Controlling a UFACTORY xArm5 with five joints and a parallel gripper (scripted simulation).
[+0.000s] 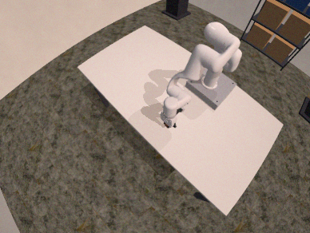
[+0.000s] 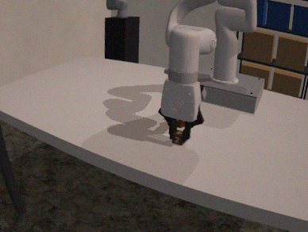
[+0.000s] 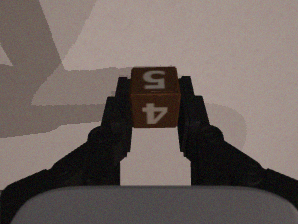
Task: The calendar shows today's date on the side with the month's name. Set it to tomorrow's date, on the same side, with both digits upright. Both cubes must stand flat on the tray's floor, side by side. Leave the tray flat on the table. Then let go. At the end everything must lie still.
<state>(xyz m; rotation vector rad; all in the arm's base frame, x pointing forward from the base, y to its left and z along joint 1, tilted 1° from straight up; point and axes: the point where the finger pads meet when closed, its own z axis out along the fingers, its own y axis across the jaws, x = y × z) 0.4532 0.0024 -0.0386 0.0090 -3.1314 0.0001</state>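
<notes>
My hand is 20 mm above the brown wooden cube. The rest, counted from my hand: tray 110 mm behind, 60 mm to the right, 20 mm below.
</notes>
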